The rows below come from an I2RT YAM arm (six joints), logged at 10 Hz.
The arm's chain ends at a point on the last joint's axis. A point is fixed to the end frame.
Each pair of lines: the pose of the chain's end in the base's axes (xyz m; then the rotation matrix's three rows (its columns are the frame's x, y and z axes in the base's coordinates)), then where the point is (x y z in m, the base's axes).
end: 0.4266 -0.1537 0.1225; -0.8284 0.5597 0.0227; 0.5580 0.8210 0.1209; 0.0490 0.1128 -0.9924
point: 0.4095 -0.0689 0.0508
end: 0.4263 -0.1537 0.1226; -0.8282 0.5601 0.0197; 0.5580 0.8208 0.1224; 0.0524 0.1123 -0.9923
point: 0.4090 -0.0687 0.0511
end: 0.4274 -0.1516 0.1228; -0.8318 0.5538 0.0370; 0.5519 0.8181 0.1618; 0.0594 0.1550 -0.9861
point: 0.4110 -0.0639 0.0544
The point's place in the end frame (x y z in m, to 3 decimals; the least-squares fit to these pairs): 0.058 0.052 0.081
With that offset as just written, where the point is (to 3 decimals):
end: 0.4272 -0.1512 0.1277; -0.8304 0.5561 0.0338; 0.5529 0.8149 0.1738; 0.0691 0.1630 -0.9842
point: 0.411 -0.063 0.060
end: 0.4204 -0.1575 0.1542; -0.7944 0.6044 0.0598; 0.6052 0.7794 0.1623; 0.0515 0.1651 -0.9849
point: 0.411 -0.069 0.086
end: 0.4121 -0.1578 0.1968; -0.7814 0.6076 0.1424; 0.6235 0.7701 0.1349; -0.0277 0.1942 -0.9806
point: 0.410 -0.071 0.126
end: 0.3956 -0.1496 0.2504; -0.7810 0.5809 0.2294; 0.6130 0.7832 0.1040; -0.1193 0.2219 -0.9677
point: 0.399 -0.065 0.177
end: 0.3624 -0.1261 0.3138; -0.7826 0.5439 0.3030; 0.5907 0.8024 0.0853; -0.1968 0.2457 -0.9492
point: 0.370 -0.043 0.238
